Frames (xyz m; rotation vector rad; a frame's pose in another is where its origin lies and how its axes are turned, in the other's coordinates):
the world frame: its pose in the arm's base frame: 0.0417 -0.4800 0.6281 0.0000 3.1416 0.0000
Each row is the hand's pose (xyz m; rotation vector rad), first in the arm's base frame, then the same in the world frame.
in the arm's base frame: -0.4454 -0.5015 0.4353 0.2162 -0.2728 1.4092
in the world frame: 0.4871 -0.0215 0.1928 1.8778 2.1798 -0.2881
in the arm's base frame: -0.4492 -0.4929 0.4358 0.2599 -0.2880 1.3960
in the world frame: 0.4909 -0.0129 0.1923 1.8534 2.1737 -0.3451
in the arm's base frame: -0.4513 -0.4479 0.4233 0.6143 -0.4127 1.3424
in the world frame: 0.4930 0.0321 0.2048 1.7101 2.0282 -0.7825
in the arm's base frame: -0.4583 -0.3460 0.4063 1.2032 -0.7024 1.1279
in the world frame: 0.5000 0.1340 0.2218 1.3006 1.6528 -1.3874
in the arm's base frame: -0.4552 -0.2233 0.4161 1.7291 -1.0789 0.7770
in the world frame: 0.4969 0.2567 0.2120 0.7852 1.1481 -1.7473
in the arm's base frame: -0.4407 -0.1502 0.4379 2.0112 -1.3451 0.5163
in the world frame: 0.4824 0.3298 0.1902 0.4740 0.7876 -1.8465
